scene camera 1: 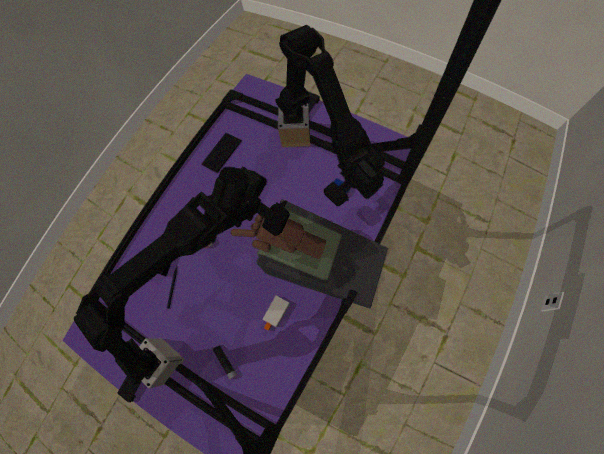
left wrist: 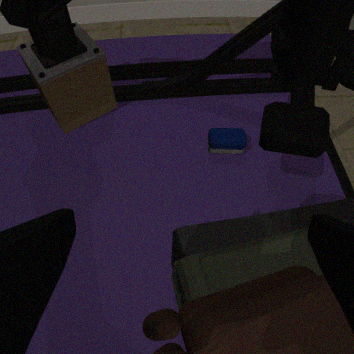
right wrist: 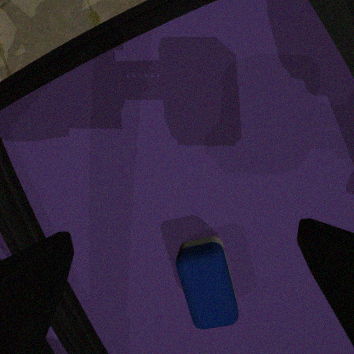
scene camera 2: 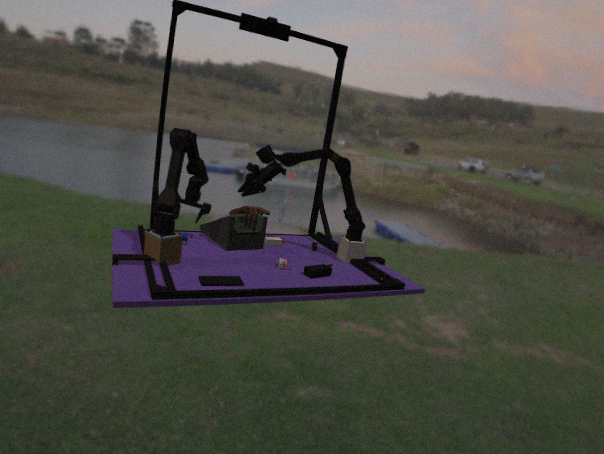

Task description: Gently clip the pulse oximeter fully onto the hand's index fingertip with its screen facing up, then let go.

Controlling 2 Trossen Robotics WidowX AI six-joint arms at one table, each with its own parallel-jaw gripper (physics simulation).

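Frame: origin at the left arm's base, x back, y right, z up, level; centimetres.
Seen in the pictures: left gripper, between the fingertips: (scene camera 1: pixel 271 192) (left wrist: pixel 194 223) (scene camera 2: pixel 239 193); right gripper, between the fingertips: (scene camera 1: pixel 357 189) (right wrist: pixel 186 236) (scene camera 2: pixel 186 220); left arm's base, origin of its link: (scene camera 1: pixel 146 363) (scene camera 2: pixel 353 239); right arm's base, origin of its link: (scene camera 1: pixel 293 115) (left wrist: pixel 58 48) (scene camera 2: pixel 164 233).
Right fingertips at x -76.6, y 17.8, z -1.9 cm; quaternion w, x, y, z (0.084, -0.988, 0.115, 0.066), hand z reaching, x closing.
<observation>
Pixels of each thing's top centre, then the offset from my right fingertips to it. "spot": a spot on its surface instead.
- blue block with a pale underside, centre of its top: (right wrist: pixel 207 295) (left wrist: pixel 228 134) (scene camera 1: pixel 341 184) (scene camera 2: pixel 184 235) dx -0.7, dy -6.2, dz -5.4 cm
- green pad, a spot on its surface: (scene camera 1: pixel 332 255) spot: dx +21.4, dy +5.3, dz +1.4 cm
- white box, centre of its top: (scene camera 1: pixel 274 314) (scene camera 2: pixel 275 238) dx +43.7, dy +0.9, dz -5.8 cm
- dark cylinder, centre of its top: (scene camera 1: pixel 223 362) dx +63.9, dy -2.4, dz -5.9 cm
- thin black stick, centre of its top: (scene camera 1: pixel 171 286) dx +57.1, dy -30.6, dz -7.7 cm
- dark flat rectangle, a spot on its surface: (scene camera 2: pixel 221 281) (scene camera 1: pixel 218 149) spot: dx +10.9, dy -50.5, dz -7.8 cm
- black case, centre of its top: (scene camera 2: pixel 318 267) dx +51.7, dy -39.0, dz -5.1 cm
- small pale item, centre of its top: (scene camera 2: pixel 283 260) dx +38.6, dy -31.8, dz -5.5 cm
The blue block with a pale underside (scene camera 1: pixel 338 182) (scene camera 2: pixel 184 239) (left wrist: pixel 227 138) (right wrist: pixel 207 285), apparently the pulse oximeter, lies on the purple mat; no screen can be made out. My right gripper (right wrist: pixel 186 236) (scene camera 2: pixel 201 212) is open above it, with the block between and below the fingers in the right wrist view. The brown hand (scene camera 1: pixel 300 237) (scene camera 2: pixel 250 211) (left wrist: pixel 260 315) rests on a green pad (scene camera 1: pixel 332 255), fingers pointing left in scene camera 1. Which finger is the index is unclear. My left gripper (left wrist: pixel 194 223) (scene camera 2: pixel 244 192) is open and empty, above the hand.
A dark wedge stand (scene camera 1: pixel 367 265) (scene camera 2: pixel 242 240) carries the pad. A white box (scene camera 1: pixel 276 311), a dark cylinder (scene camera 1: pixel 223 360), a thin black stick (scene camera 1: pixel 172 287) and a dark flat rectangle (scene camera 1: pixel 221 152) (scene camera 2: pixel 221 281) lie around it. A black case (scene camera 2: pixel 317 271) stands near a small pale item (scene camera 2: pixel 282 263).
</observation>
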